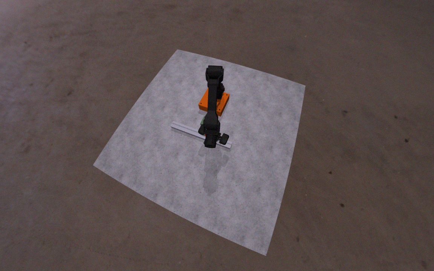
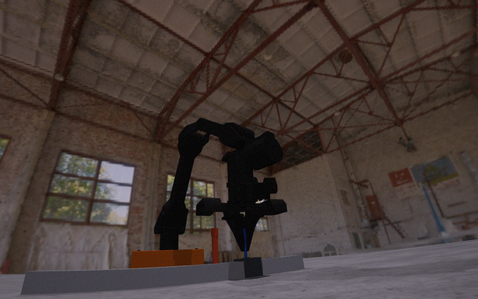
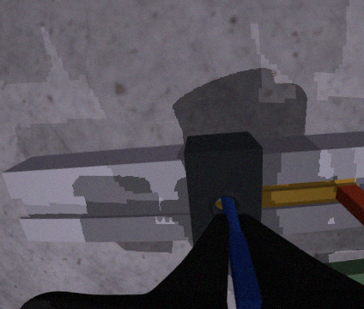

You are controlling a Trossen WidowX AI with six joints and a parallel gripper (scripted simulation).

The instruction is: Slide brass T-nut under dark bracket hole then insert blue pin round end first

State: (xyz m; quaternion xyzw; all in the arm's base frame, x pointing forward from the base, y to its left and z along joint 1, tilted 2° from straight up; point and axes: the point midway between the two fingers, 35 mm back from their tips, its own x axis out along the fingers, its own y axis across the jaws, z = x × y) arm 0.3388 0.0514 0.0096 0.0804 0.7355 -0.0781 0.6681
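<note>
Right now the blue pin is right at my gripper tip. Also, from my gripper tip: green tray (13 cm behind, 5 cm to the right, 4 cm below).
</note>
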